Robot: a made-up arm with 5 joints. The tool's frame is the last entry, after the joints. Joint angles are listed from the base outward. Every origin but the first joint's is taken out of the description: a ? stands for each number. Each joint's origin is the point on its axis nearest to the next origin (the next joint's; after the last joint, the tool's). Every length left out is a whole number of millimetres.
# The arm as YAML. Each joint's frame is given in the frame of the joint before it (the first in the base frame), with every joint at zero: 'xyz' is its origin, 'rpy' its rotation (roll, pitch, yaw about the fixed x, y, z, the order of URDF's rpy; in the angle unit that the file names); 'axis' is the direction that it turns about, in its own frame. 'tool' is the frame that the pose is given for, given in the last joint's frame.
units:
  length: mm
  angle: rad
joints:
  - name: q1
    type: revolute
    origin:
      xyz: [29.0, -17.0, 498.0]
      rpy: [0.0, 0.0, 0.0]
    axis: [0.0, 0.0, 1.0]
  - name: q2
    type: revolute
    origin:
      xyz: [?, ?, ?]
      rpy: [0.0, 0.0, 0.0]
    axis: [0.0, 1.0, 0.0]
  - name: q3
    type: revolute
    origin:
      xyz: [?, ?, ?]
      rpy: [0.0, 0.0, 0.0]
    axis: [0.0, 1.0, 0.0]
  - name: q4
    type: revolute
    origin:
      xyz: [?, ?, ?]
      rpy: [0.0, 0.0, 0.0]
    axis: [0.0, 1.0, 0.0]
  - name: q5
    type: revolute
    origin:
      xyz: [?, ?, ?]
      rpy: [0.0, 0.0, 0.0]
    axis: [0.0, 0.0, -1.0]
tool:
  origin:
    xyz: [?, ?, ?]
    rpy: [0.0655, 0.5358, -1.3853]
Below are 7 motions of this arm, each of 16 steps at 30 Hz.
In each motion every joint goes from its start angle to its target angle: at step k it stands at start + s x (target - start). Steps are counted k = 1, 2, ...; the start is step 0. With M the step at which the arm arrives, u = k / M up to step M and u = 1 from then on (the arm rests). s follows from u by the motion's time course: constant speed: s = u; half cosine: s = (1 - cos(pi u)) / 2; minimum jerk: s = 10 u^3 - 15 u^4 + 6 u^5.
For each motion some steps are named. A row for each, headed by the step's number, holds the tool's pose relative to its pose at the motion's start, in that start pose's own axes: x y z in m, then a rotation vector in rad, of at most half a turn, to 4 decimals.
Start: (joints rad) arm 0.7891 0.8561 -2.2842 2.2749 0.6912
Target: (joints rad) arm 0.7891 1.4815 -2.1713 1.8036 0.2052
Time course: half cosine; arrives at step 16
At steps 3, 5, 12, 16:
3: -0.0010 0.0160 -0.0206 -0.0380 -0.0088 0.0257
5: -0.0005 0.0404 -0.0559 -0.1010 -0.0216 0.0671
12: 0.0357 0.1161 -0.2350 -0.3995 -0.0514 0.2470
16: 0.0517 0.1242 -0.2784 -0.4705 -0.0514 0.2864

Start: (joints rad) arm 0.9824 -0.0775 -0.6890 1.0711 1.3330
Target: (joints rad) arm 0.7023 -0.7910 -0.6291 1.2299 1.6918
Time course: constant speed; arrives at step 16
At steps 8, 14, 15, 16:
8: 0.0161 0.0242 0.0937 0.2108 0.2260 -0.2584
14: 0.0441 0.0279 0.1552 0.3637 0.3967 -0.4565
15: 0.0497 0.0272 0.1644 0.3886 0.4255 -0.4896
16: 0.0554 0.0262 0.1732 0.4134 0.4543 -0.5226

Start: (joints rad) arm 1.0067 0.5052 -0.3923 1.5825 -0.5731
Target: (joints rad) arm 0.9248 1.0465 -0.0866 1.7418 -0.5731
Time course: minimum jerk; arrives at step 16
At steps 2, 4, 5, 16:
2: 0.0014 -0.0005 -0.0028 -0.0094 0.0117 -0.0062
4: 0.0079 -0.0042 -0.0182 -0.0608 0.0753 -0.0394
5: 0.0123 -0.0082 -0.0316 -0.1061 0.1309 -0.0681
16: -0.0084 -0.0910 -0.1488 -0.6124 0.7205 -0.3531

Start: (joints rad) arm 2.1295 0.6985 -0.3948 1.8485 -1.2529
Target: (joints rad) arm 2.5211 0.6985 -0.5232 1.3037 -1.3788
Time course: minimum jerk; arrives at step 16
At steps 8, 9, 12, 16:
8: 0.0055 0.0133 0.0578 -0.1165 -0.3569 -0.0655
9: 0.0041 0.0182 0.0707 -0.1539 -0.4379 -0.0776
12: -0.0025 0.0335 0.0995 -0.2597 -0.6292 -0.1016
16: -0.0060 0.0405 0.1091 -0.3040 -0.6980 -0.1084

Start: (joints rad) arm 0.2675 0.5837 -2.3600 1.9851 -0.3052
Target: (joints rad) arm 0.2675 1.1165 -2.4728 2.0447 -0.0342
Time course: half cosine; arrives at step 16
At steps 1, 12, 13, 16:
1: 0.0016 0.0008 -0.0017 -0.0022 0.0019 -0.0044
12: 0.1305 0.0319 -0.1671 -0.2118 0.1244 -0.4000
13: 0.1389 0.0310 -0.1805 -0.2288 0.1300 -0.4292
16: 0.1501 0.0292 -0.1988 -0.2521 0.1369 -0.4688

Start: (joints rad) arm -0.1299 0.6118 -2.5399 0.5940 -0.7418
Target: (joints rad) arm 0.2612 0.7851 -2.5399 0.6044 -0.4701
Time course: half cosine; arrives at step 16
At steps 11, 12, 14, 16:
11: -0.1283 0.0893 -0.1034 0.1595 0.2981 -0.0612
12: -0.1435 0.0978 -0.1113 0.1705 0.3278 -0.0668
14: -0.1660 0.1097 -0.1217 0.1848 0.3704 -0.0747
16: -0.1741 0.1138 -0.1252 0.1894 0.3854 -0.0775

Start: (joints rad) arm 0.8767 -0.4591 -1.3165 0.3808 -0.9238
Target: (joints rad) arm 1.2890 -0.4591 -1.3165 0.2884 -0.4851
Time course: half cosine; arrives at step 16
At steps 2, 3, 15, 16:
2: -0.0020 0.0043 0.0004 0.0204 0.0036 -0.0044
3: -0.0045 0.0095 0.0010 0.0450 0.0083 -0.0099
15: -0.0609 0.0985 0.0305 0.5132 0.1761 -0.1434
16: -0.0616 0.0993 0.0310 0.5179 0.1787 -0.1451

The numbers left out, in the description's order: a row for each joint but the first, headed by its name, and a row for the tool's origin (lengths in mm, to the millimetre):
q2: 5.0 46.0 0.0
q3: 53.0 0.0 262.0
q4: 23.0 0.0 -214.0
q5: 128.0 0.0 -126.0
tool: 23.0 13.0 0.0

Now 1 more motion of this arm.
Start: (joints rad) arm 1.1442 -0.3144 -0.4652 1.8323 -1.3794
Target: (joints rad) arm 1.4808 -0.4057 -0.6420 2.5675 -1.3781
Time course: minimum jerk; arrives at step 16
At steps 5, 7, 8, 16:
5: -0.0122 0.0035 -0.0167 -0.0608 0.0833 -0.0095
7: -0.0277 0.0053 -0.0357 -0.1294 0.1770 -0.0265
8: -0.0372 0.0054 -0.0464 -0.1681 0.2300 -0.0390
16: -0.0840 -0.0015 -0.0901 -0.3309 0.4538 -0.1170

